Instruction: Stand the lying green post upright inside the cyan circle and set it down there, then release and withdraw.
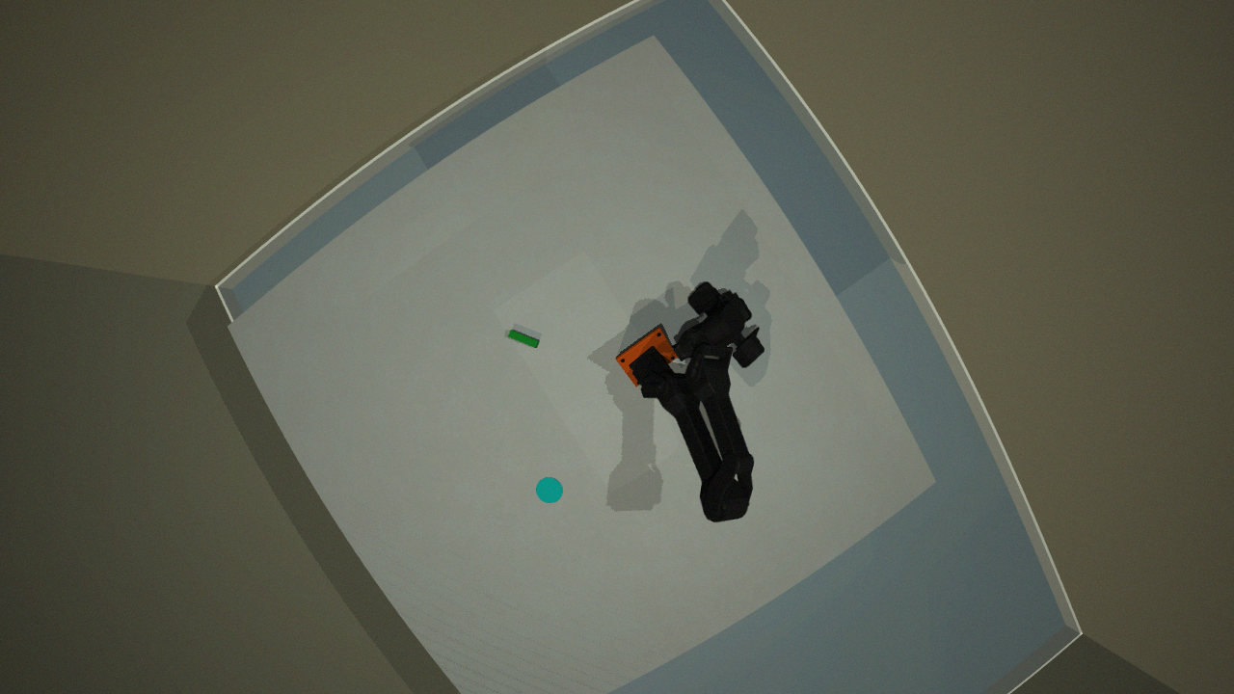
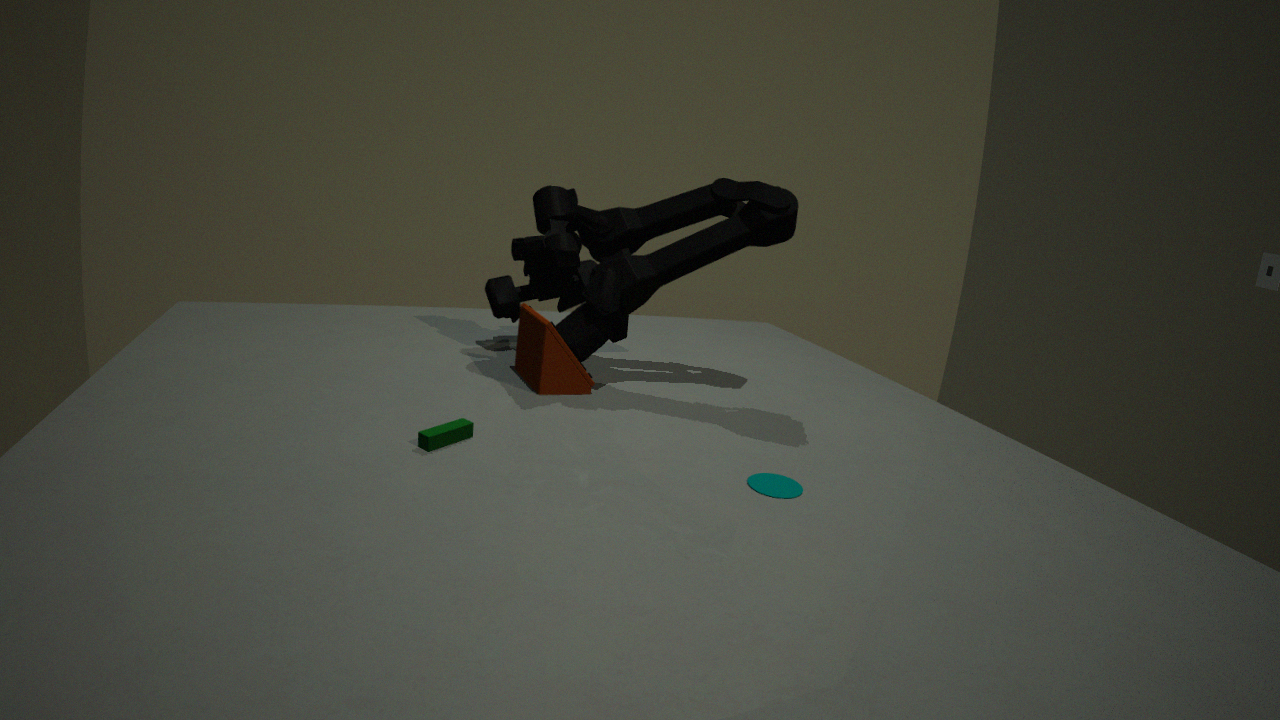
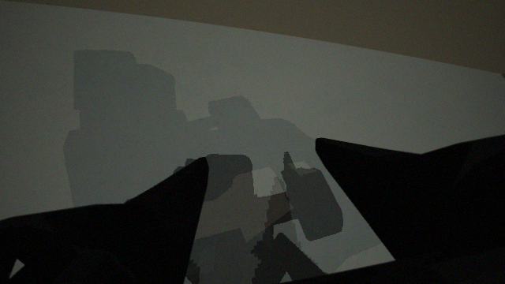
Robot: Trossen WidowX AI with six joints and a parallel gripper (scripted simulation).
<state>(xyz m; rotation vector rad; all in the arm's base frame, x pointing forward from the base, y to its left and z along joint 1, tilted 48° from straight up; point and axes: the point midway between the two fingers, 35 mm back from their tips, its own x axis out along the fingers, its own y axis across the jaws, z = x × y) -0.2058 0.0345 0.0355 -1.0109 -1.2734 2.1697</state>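
Now: gripper tip 40 cm short of the green post, 26 cm to the left of it and 3 cm above it. From my gripper tip the other things lie so: cyan circle 58 cm ahead, 4 cm below, 3 cm to the left.
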